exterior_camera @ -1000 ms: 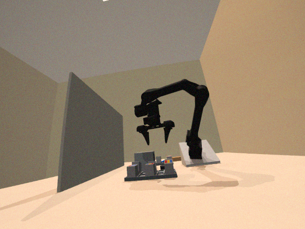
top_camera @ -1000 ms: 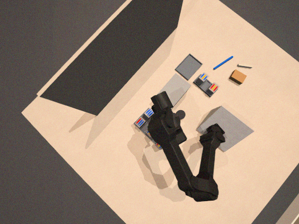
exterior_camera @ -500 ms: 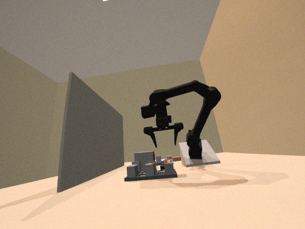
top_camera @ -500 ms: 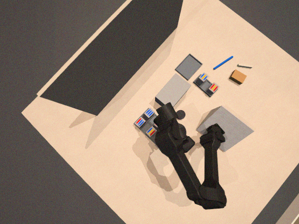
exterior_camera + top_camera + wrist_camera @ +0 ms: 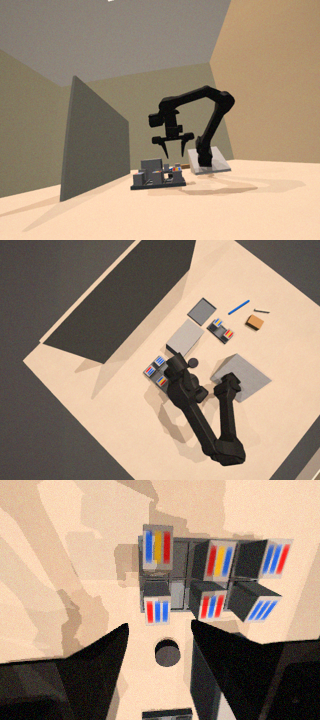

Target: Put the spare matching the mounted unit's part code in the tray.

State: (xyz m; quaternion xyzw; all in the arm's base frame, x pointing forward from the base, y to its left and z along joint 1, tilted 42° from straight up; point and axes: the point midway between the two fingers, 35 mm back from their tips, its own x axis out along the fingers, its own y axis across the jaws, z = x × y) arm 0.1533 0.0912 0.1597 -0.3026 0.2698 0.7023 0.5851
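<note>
My gripper tip is now 5 cm above the grey spare block. Round my gripper tip: black tape roll 3 cm ahead, 11 cm to the right, 9 cm below; grey tray 20 cm ahead, 34 cm to the right, 9 cm below; grey mounted unit 14 cm ahead, 14 cm to the right, 5 cm below.
</note>
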